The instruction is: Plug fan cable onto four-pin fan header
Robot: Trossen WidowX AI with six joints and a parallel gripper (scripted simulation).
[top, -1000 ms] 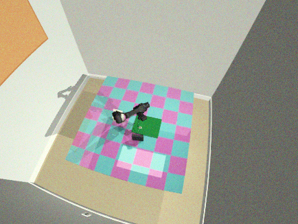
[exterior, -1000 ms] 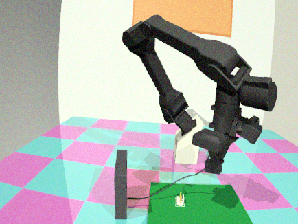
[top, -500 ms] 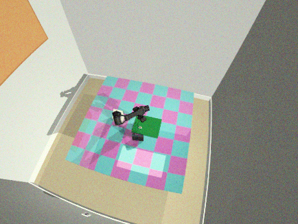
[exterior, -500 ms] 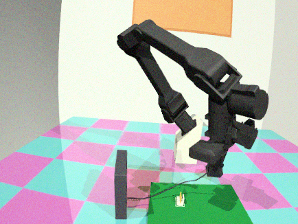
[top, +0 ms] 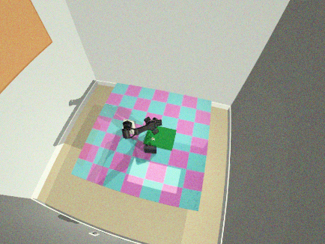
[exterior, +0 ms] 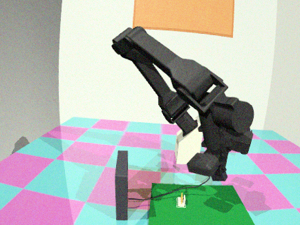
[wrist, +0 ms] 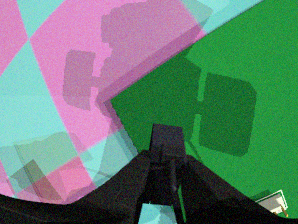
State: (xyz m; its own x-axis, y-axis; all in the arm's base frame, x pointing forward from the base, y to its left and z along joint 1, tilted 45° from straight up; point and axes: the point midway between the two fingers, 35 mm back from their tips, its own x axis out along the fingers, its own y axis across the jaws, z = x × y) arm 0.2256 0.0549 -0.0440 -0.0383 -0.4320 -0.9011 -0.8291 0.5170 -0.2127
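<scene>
Now: gripper tip 10 cm to the left of the white four-pin fan header, 7 cm above it and 5 cm short of it. From my gripper tip the other things lie so: black fan: 23 cm to the right, 8 cm ahead, 1 cm below; green board: 11 cm ahead, 9 cm below, 4 cm to the right; black plug: 1 cm to the right, 1 cm below, 1 cm behind.
</scene>
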